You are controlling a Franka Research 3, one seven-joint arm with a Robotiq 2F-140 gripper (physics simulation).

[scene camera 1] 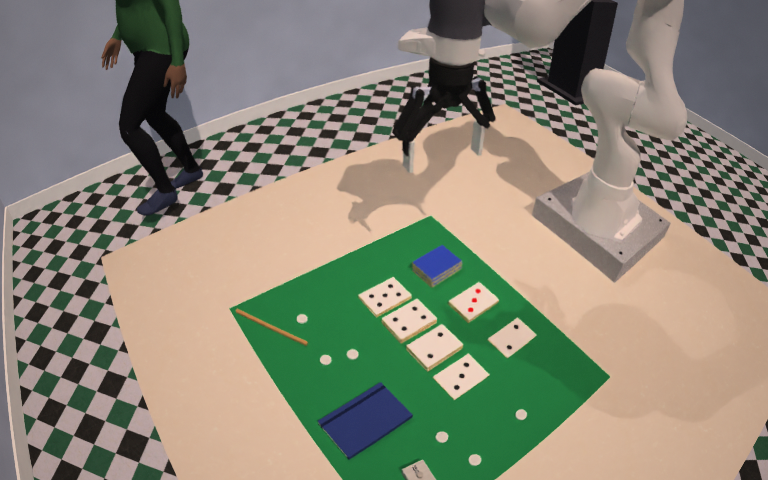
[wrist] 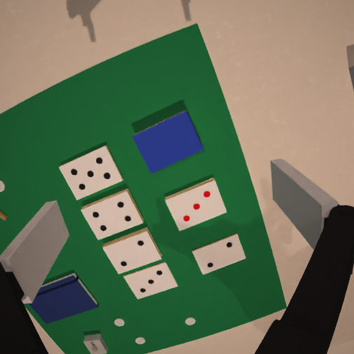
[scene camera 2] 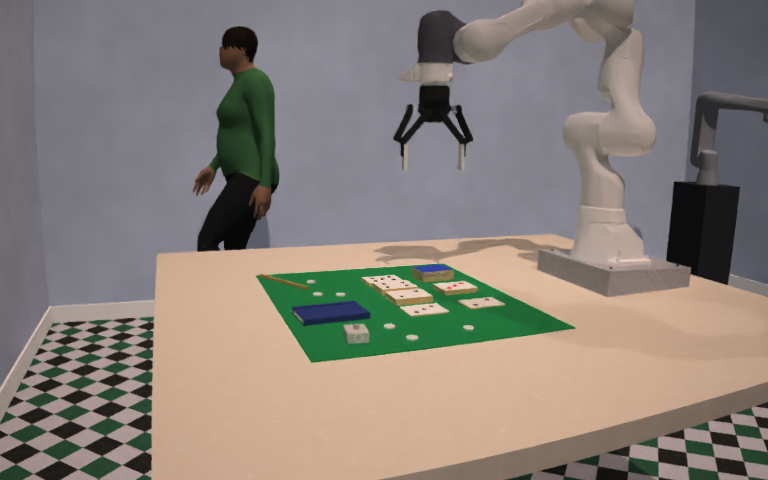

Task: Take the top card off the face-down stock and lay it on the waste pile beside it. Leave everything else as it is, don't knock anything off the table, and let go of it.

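The face-down stock point(scene camera 1: 437, 262) point(scene camera 2: 432, 272) point(wrist: 168, 142) is a thick stack with a blue top card near the mat's back corner. Beside it lies a low face-up pile with three red dots point(scene camera 1: 473, 301) point(scene camera 2: 455, 287) point(wrist: 196, 205), which looks like the waste pile. A thin face-up card with two black dots point(scene camera 1: 512, 337) point(scene camera 2: 481, 302) point(wrist: 219, 254) lies beyond that pile. My gripper point(scene camera 1: 444, 161) point(scene camera 2: 433, 168) point(wrist: 164, 200) is open and empty, pointing down, high above the table. In the wrist view its fingers stand wide either side of the cards.
On the green mat point(scene camera 1: 271, 384) point(scene camera 2: 509, 325) point(wrist: 260, 280) a row of face-up cards point(scene camera 1: 408, 320) point(wrist: 112, 214) lies beside the stock. A dark blue book point(scene camera 1: 365, 420) point(scene camera 2: 331, 312), a wooden stick point(scene camera 1: 271, 326), white discs and a small grey box point(scene camera 2: 356, 333) lie there too. A person stands behind the table.
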